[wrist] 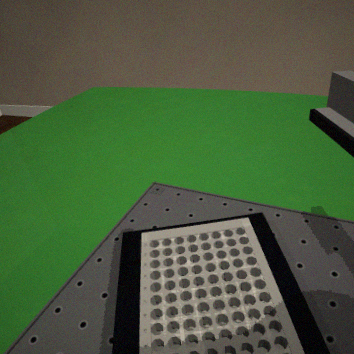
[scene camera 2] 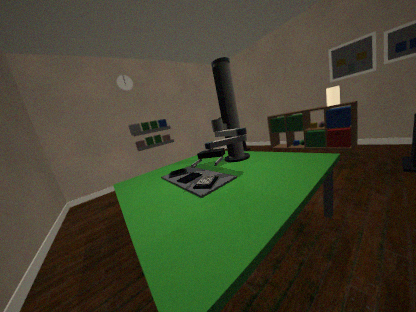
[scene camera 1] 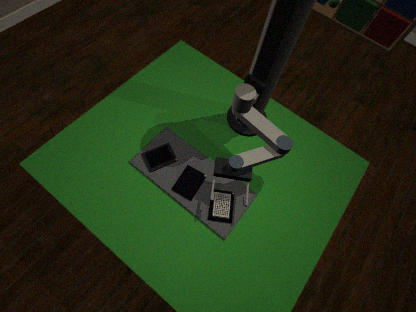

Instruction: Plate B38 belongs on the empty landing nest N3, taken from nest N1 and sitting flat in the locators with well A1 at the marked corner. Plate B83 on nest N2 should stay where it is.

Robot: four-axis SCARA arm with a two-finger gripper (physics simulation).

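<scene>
A pale many-welled plate (scene camera 1: pixel 221 205) (scene camera 2: pixel 205 181) (wrist: pixel 202 280) sits in a black nest (wrist: pixel 131 285) at one end of the grey perforated board (scene camera 1: pixel 172 173) (scene camera 2: pixel 201 194) (wrist: pixel 82 295). It looks flat; its label and the marked corner cannot be read. A flat black shape (scene camera 1: pixel 189 183) (scene camera 2: pixel 189 178) is at the middle position. A dark nest (scene camera 1: pixel 159 156) (scene camera 2: pixel 178 172) with a rim is at the far end; whether it holds a dark plate cannot be told. My gripper (scene camera 1: pixel 229 201) (scene camera 2: pixel 205 164) is open and empty, above the board near the pale plate. One finger shows at the wrist view's right.
The board lies on a green table top (scene camera 1: pixel 100 190) (scene camera 2: pixel 200 225) (wrist: pixel 165 135). The arm's dark column (scene camera 1: pixel 280 45) (scene camera 2: pixel 226 95) stands on a round base behind the board. Shelving with coloured bins (scene camera 2: pixel 315 137) stands on the floor beyond the table. Finger shadows fall across the board.
</scene>
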